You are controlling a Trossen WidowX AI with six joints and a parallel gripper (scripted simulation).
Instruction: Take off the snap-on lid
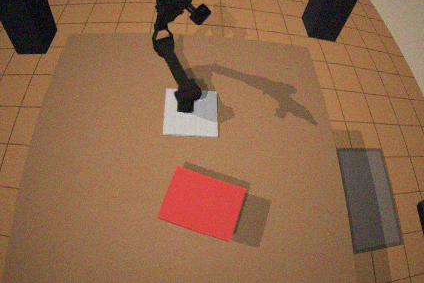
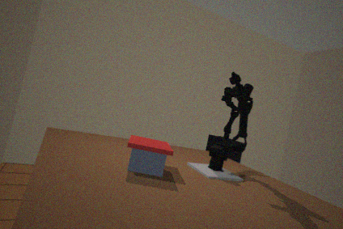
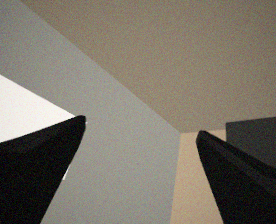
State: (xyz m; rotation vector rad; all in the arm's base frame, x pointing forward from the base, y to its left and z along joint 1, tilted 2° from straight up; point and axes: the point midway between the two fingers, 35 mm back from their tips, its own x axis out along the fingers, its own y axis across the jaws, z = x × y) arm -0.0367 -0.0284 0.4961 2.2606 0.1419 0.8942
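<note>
Now: gripper tip 430 mm short of the lid, 70 mm to the right of it and 420 mm above it. From my gripper tip the other things lie so: storage box 430 mm ahead, 70 mm to the left, 480 mm below.
</note>
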